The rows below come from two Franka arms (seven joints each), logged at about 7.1 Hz.
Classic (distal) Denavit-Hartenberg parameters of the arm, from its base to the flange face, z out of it. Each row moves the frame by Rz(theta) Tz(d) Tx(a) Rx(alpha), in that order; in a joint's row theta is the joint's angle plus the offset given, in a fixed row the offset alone. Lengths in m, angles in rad.
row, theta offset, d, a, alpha
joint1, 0, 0.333, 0, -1.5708
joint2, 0, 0, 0, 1.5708
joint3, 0, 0.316, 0.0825, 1.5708
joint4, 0, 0, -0.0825, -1.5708
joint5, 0, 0.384, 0, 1.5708
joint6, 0, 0, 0.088, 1.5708
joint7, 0, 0.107, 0, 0
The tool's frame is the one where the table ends.
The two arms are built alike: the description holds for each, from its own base.
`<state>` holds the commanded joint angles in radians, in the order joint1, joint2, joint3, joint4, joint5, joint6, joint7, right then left.
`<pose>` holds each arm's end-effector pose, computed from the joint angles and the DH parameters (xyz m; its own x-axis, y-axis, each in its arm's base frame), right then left.
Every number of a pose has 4 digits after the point.
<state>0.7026 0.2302 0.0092 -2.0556 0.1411 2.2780 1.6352 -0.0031 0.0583 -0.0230 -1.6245 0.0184 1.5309 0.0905</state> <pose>0.4399 0.3838 0.3249 0.5230 -0.8456 -0.1072 -0.8492 -0.5277 0.0198 0.5623 -0.0123 0.5637 0.9816 -0.1155 -0.1522 -0.1173 -0.9931 -0.0032</pose>
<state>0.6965 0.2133 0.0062 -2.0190 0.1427 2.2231 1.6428 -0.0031 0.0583 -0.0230 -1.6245 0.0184 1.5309 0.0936</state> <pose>0.4462 0.3836 0.3460 0.5126 -0.8512 -0.1122 -0.8551 -0.5179 0.0223 0.5623 -0.0123 0.5637 0.9812 -0.1185 -0.1522 -0.1203 -0.9927 -0.0027</pose>
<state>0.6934 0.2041 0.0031 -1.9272 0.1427 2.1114 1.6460 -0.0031 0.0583 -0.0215 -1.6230 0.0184 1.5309 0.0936</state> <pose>0.4561 0.3900 0.3831 0.5143 -0.8493 -0.1189 -0.8528 -0.5211 0.0334 0.5624 -0.0115 0.5644 0.9816 -0.1171 -0.1508 -0.1189 -0.9929 -0.0030</pose>
